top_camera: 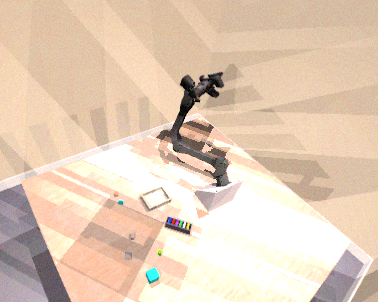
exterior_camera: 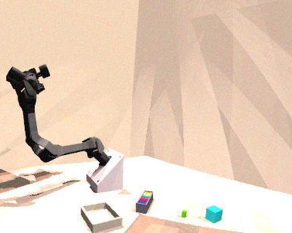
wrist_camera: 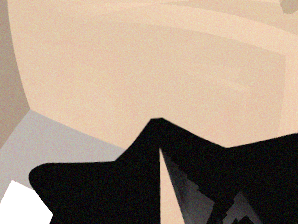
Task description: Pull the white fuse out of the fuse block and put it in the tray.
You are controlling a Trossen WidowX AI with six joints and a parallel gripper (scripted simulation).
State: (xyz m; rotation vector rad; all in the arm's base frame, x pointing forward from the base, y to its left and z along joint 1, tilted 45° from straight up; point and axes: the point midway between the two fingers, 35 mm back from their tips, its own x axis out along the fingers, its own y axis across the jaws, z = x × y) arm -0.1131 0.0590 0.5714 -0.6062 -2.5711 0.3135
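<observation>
Now: gripper tip 530 mm above the white fuse, 510 mm short of it and 380 mm to the right of it. Also, from my gripper tip: small green piece: 680 mm ahead, 550 mm below, 410 mm to the left; then small cyan piece: 680 mm ahead, 550 mm below, 70 mm to the left; then grey tray: 560 mm below, 520 mm ahead, 160 mm to the left.
</observation>
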